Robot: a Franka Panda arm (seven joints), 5 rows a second.
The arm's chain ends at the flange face. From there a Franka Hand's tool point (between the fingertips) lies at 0.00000 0.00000 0.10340 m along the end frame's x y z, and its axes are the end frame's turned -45 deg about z.
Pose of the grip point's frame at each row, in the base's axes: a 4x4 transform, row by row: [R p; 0 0 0 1], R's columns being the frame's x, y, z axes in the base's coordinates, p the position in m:
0.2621 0.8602 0.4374 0.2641; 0.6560 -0.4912 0.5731 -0.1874; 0.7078 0.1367 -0.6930 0.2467; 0 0 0 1
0.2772 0.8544 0.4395 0.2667; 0.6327 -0.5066 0.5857 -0.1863; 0.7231 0.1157 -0.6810 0.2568; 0 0 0 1
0.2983 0.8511 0.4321 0.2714; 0.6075 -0.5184 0.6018 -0.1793; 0.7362 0.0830 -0.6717 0.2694; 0 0 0 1
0.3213 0.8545 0.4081 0.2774; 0.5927 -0.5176 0.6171 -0.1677; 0.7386 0.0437 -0.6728 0.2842; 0 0 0 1
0.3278 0.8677 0.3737 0.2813; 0.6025 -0.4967 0.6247 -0.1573; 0.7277 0.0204 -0.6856 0.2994; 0 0 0 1
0.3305 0.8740 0.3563 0.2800; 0.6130 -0.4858 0.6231 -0.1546; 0.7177 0.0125 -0.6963 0.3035; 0 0 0 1
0.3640 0.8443 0.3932 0.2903; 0.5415 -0.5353 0.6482 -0.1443; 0.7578 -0.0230 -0.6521 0.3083; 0 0 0 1
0.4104 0.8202 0.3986 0.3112; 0.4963 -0.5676 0.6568 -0.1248; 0.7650 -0.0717 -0.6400 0.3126; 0 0 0 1
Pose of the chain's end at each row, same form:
0.7936 0.4229 0.4374 0.2189; 0.1165 -0.8112 0.5731 -0.2467; 0.5972 -0.4038 -0.6930 0.3184; 0 0 0 1
0.8002 0.4081 0.4395 0.2213; 0.0892 -0.8056 0.5857 -0.2469; 0.5931 -0.4295 -0.6810 0.3272; 0 0 0 1
0.8127 0.3909 0.4321 0.2267; 0.0630 -0.7961 0.6018 -0.2415; 0.5793 -0.4619 -0.6717 0.3389; 0 0 0 1
0.8314 0.3770 0.4081 0.2352; 0.0531 -0.7851 0.6171 -0.2315; 0.5532 -0.4914 -0.6728 0.3538; 0 0 0 1
0.8453 0.3818 0.3737 0.2427; 0.0748 -0.7773 0.6247 -0.2219; 0.5290 -0.5001 -0.6856 0.3703; 0 0 0 1
0.8517 0.3843 0.3563 0.2432; 0.0899 -0.7770 0.6231 -0.2190; 0.5163 -0.4987 -0.6963 0.3755; 0 0 0 1
0.8544 0.3396 0.3932 0.2496; 0.0044 -0.7614 0.6482 -0.2113; 0.5196 -0.5521 -0.6521 0.3757; 0 0 0 1
0.8702 0.2898 0.3986 0.2700; -0.0504 -0.7523 0.6568 -0.1927; 0.4902 -0.5916 -0.6400 0.3788; 0 0 0 1

